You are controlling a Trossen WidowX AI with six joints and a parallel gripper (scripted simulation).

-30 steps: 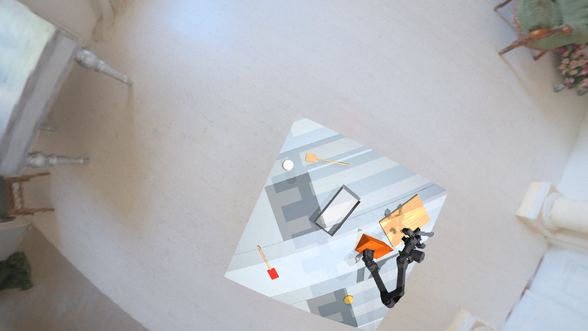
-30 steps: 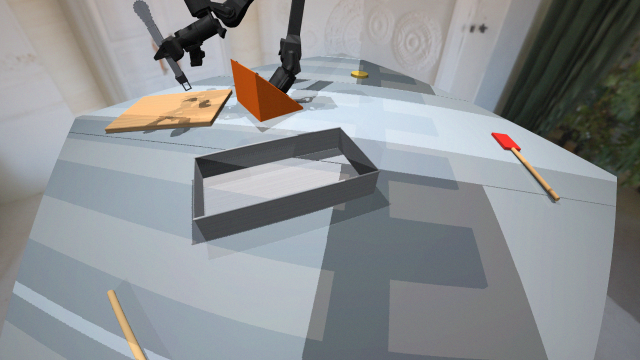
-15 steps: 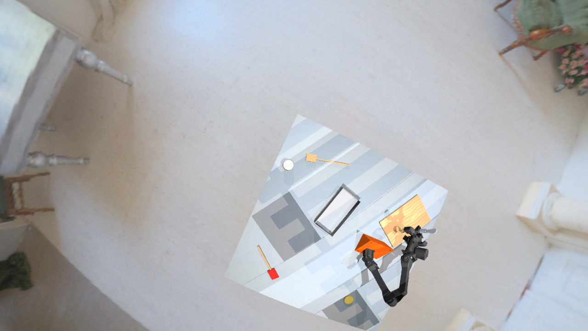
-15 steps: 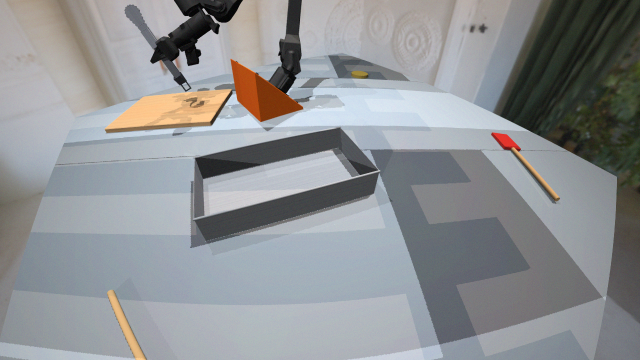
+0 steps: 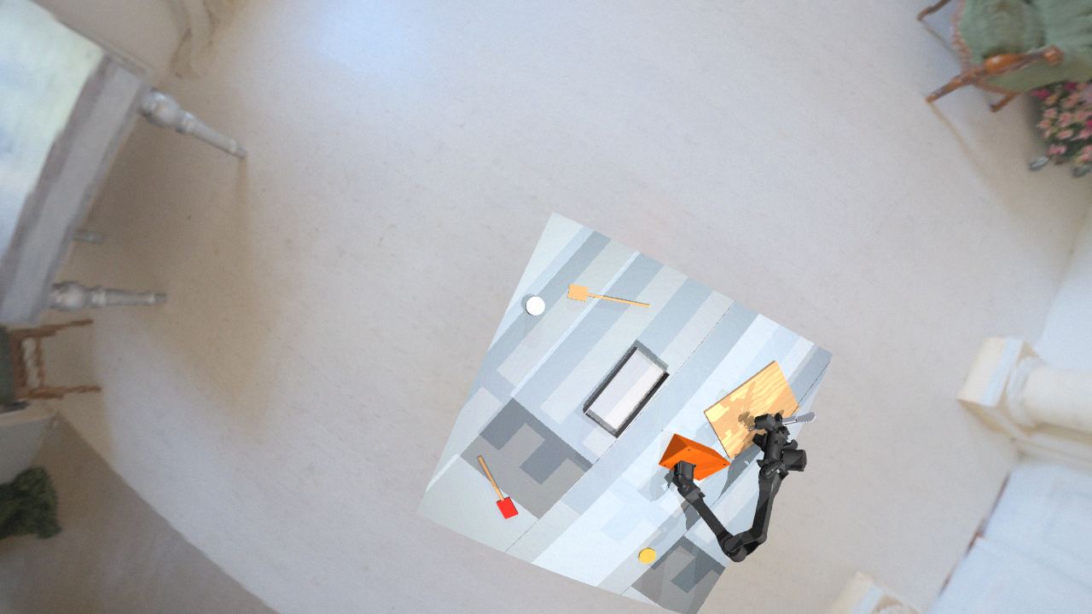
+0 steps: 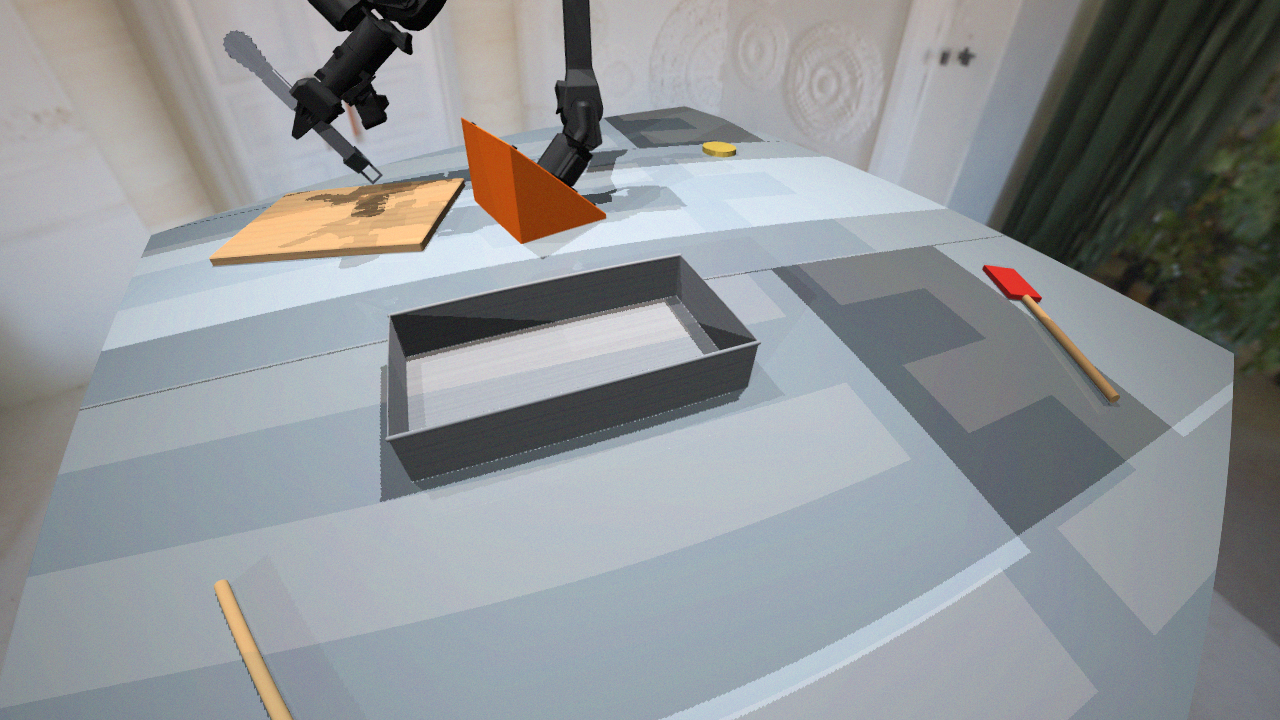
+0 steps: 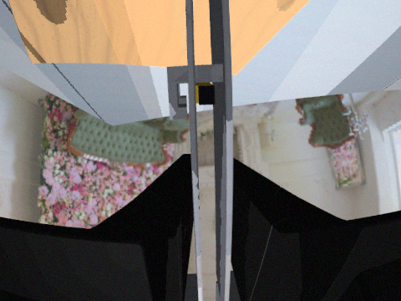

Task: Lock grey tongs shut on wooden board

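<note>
My gripper tip is now 1 cm short of the wooden board, 3 cm to the right of it and 14 cm above it. The rest, counted from my gripper tip: grey roasting tin: 54 cm ahead, 12 cm to the left, 12 cm below; then white disc: 96 cm ahead, 5 cm to the right, 13 cm below; then red spatula: 84 cm ahead, 67 cm to the left, 14 cm below.
</note>
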